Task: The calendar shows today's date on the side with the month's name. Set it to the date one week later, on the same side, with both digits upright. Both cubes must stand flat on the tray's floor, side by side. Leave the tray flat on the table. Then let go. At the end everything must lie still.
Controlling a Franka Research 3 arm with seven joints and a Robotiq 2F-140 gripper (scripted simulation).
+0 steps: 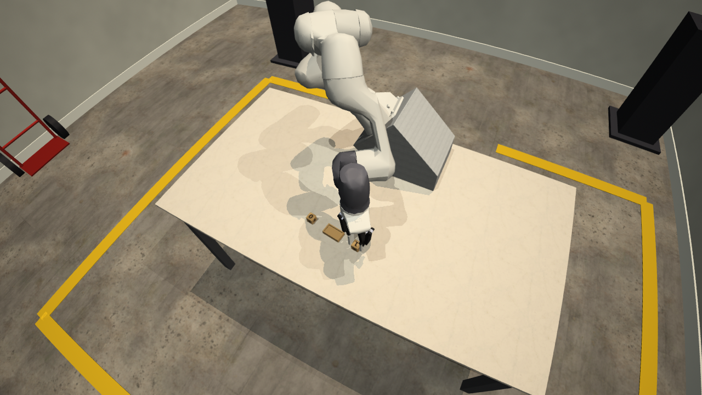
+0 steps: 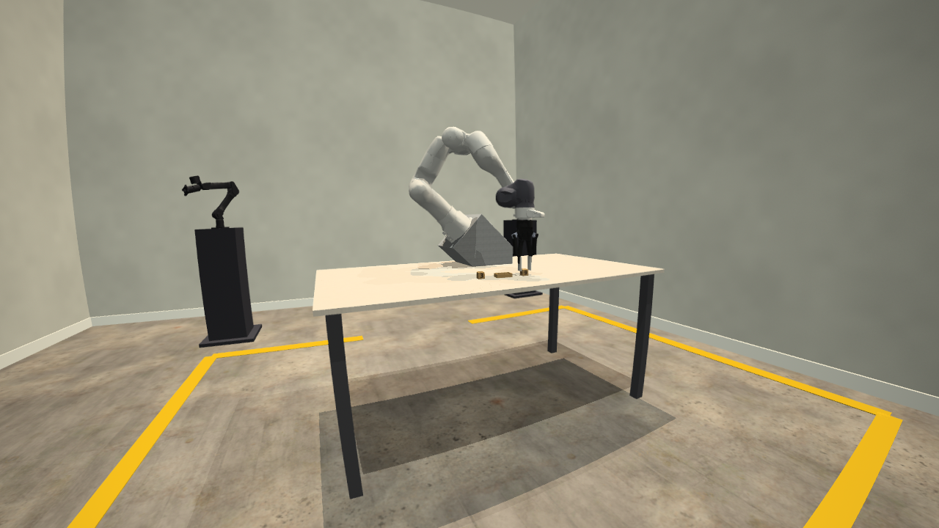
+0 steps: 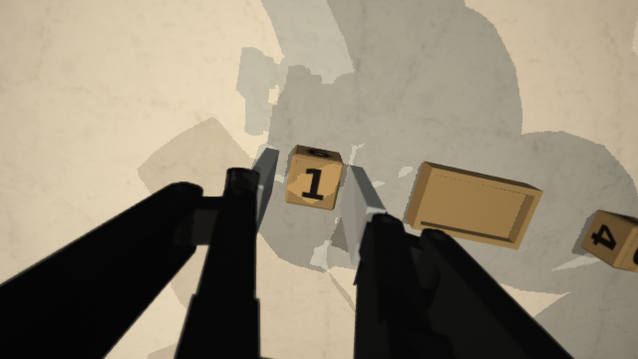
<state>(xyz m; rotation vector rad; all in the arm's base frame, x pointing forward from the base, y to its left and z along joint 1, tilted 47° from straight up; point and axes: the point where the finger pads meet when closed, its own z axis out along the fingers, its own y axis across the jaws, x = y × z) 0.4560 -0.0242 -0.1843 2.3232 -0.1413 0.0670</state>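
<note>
Right now my hand is 22 cm to the left of the wooden digit cube, 4 cm above it and 3 cm past it. From my hand the other things lie so: wooden tray: 11 cm to the right, 5 cm below, 1 cm behind.
</note>
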